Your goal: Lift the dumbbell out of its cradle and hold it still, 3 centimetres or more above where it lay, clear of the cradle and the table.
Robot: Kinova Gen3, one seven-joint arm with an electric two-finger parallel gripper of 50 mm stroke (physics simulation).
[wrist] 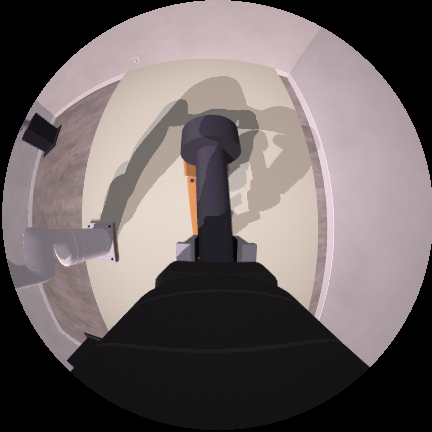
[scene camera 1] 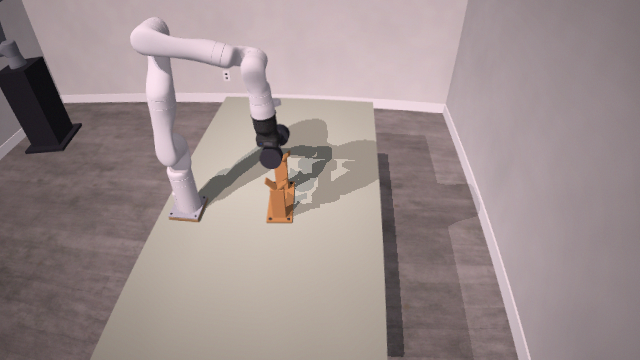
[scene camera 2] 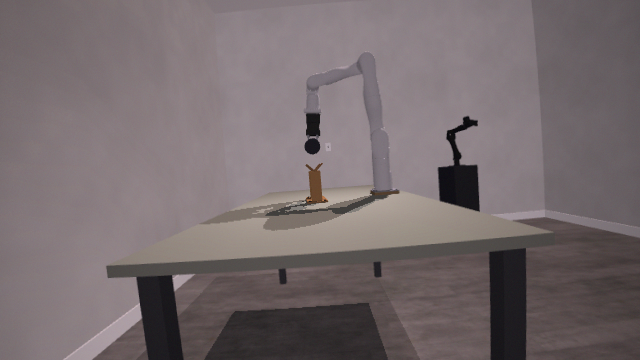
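Observation:
The dark dumbbell [scene camera 1: 271,157] [scene camera 2: 312,146] [wrist: 214,195] is up in the air above the orange cradle [scene camera 1: 278,204] [scene camera 2: 315,186] [wrist: 192,200]. In scene camera 2 a gap shows between its round end and the cradle's V-shaped top. My gripper [wrist: 215,244] is shut on the dumbbell's handle, with one grey finger on each side of it. In the wrist view one round head is at the far end of the handle, and the dumbbell hides much of the cradle. In scene camera 1 the near head hides the fingertips.
The cradle stands on the long pale table [scene camera 1: 240,290] [scene camera 2: 330,245] [wrist: 150,210]. The arm's base plate [scene camera 1: 186,216] [scene camera 2: 384,192] is bolted to the table beside it. A black pedestal [scene camera 1: 35,105] [scene camera 2: 458,187] with another arm stands on the floor away from the table.

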